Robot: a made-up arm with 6 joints. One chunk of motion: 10 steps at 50 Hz.
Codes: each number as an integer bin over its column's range. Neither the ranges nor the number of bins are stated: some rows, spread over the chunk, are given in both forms.
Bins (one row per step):
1: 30 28 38 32 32 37
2: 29 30 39 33 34 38
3: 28 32 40 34 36 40
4: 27 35 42 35 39 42
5: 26 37 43 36 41 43
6: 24 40 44 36 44 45
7: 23 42 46 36 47 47
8: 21 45 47 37 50 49
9: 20 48 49 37 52 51
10: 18 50 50 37 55 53
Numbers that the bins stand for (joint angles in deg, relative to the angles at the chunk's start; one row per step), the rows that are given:
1: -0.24 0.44 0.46 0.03 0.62 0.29
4: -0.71 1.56 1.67 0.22 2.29 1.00
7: -1.35 2.67 2.87 0.29 4.19 1.71
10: -2.14 3.94 4.08 0.35 6.10 2.57
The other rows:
2: -0.40 0.76 0.76 0.10 1.10 0.43
3: -0.56 1.08 1.06 0.16 1.57 0.71
5: -0.87 1.87 1.97 0.29 2.76 1.14
6: -1.19 2.35 2.27 0.29 3.48 1.43
8: -1.67 3.14 3.17 0.35 4.90 2.00
9: -1.83 3.62 3.78 0.35 5.38 2.29

